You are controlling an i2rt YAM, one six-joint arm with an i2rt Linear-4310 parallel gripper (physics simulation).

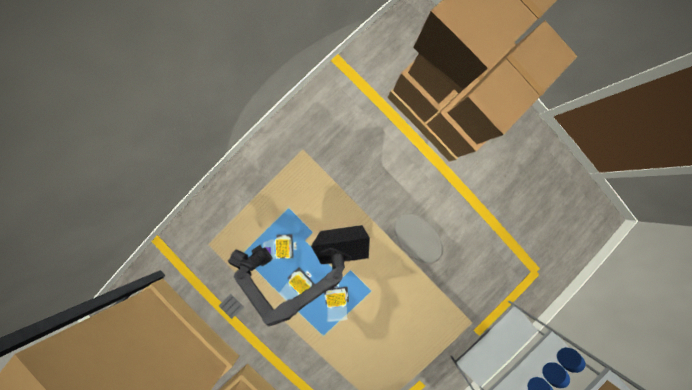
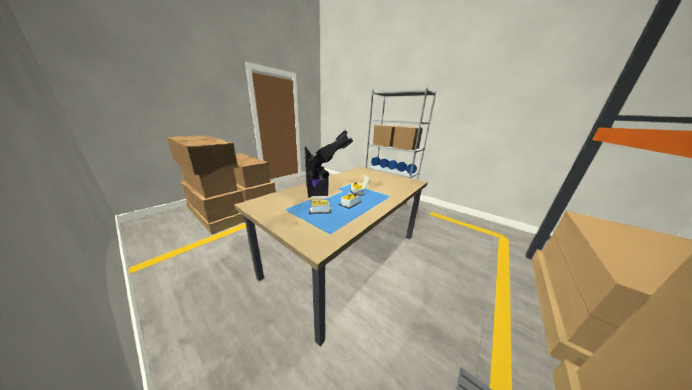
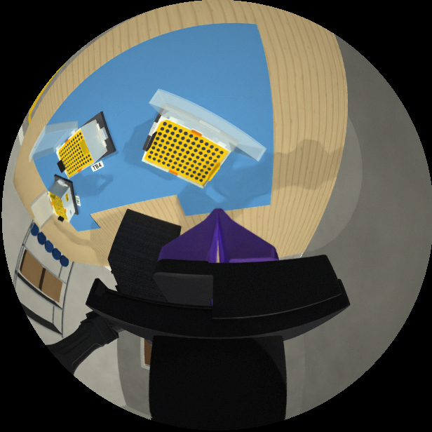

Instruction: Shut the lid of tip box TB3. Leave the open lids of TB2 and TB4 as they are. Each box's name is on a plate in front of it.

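Where they show: gripper, fingertip midpoint: [image 1: 269,248] [image 2: 314,186]; arm's base at its link origin: [image 1: 337,254].
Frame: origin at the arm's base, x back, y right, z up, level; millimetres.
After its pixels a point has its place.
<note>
The nearest tip box [image 1: 283,248] [image 2: 320,206] {x -383, y 161, z -201 mm} [image 3: 187,152], with yellow racks, has its clear lid [image 3: 207,122] open and tilted outward. Its plate is unreadable; the other plates suggest it is TB3. TB4 [image 1: 300,283] [image 2: 350,201] [image 3: 75,152], the middle box, has its clear lid [image 3: 52,137] open. The farthest box [image 1: 336,298] {x -171, y -305, z -208 mm} [image 2: 357,188] {x -214, y -282, z -208 mm} [image 3: 59,206], apparently TB2, has its lid [image 1: 337,314] {x -200, y -379, z -164 mm} [image 2: 365,181] {x -197, y -381, z -163 mm} [image 3: 42,206] open. My gripper [image 1: 269,250] {x -334, y 182, z -71 mm} [image 2: 315,183] {x -334, y 182, z -71 mm} [image 3: 217,214] is shut and empty, its purple fingertips together, above the nearest box's lid side. Contact with the lid is not visible.
The boxes stand on a blue mat [image 1: 288,220] {x -226, y 275, z -265 mm} [image 2: 330,224] {x -526, y 162, z -265 mm} [image 3: 220,55] on the wooden table [image 1: 425,325] {x 259, y -789, z -267 mm} [image 2: 280,230] {x -433, y 448, z -268 mm} [image 3: 305,100]. The black arm base [image 1: 345,244] {x 72, y 46, z 88 mm} [image 3: 145,250] stands beside the mat. Cardboard boxes [image 2: 210,175] and a wire shelf [image 2: 402,93] stand beyond the table.
</note>
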